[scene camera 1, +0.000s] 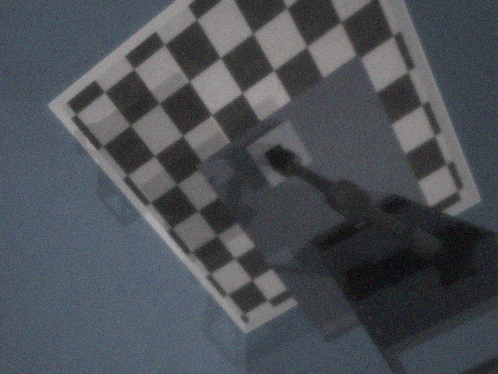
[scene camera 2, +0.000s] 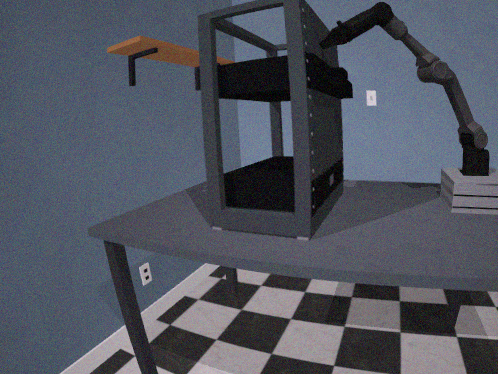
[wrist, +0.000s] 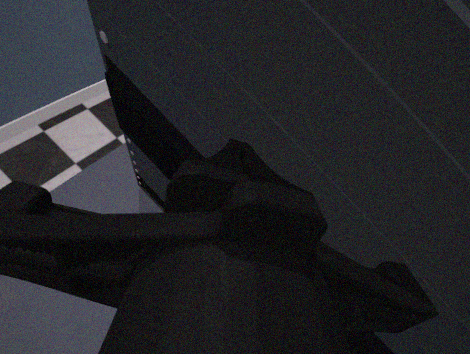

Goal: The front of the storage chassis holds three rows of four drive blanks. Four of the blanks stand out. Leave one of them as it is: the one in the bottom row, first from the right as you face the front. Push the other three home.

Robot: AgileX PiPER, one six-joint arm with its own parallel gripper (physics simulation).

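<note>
Scene camera 2 has the gripper [scene camera 2: 321, 46] and a rack [scene camera 2: 309, 183]. You'd find the rack [scene camera 1: 395, 293] on another camera too, and the wrist view gives you the gripper [wrist: 235, 154] again.
</note>
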